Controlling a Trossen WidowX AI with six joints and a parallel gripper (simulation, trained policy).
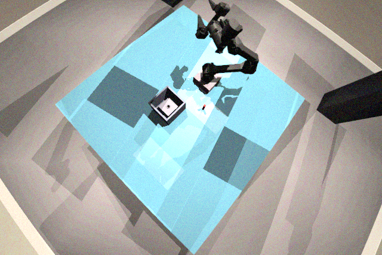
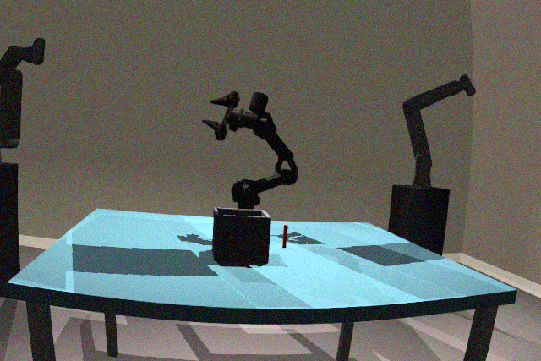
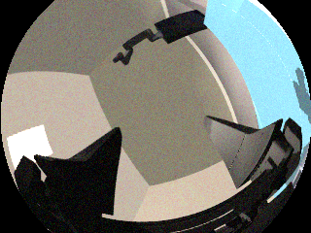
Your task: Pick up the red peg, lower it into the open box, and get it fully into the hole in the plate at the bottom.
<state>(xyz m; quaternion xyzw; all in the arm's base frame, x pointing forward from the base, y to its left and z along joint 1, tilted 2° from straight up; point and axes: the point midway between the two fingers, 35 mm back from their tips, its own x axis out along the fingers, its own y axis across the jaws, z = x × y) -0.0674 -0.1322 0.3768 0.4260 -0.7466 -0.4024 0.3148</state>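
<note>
Right now the red peg is 410 mm below my gripper tip, 270 mm to the left of it and 250 mm ahead of it. Round my gripper tip: pale plate: 410 mm below, 400 mm ahead, 80 mm to the left.
</note>
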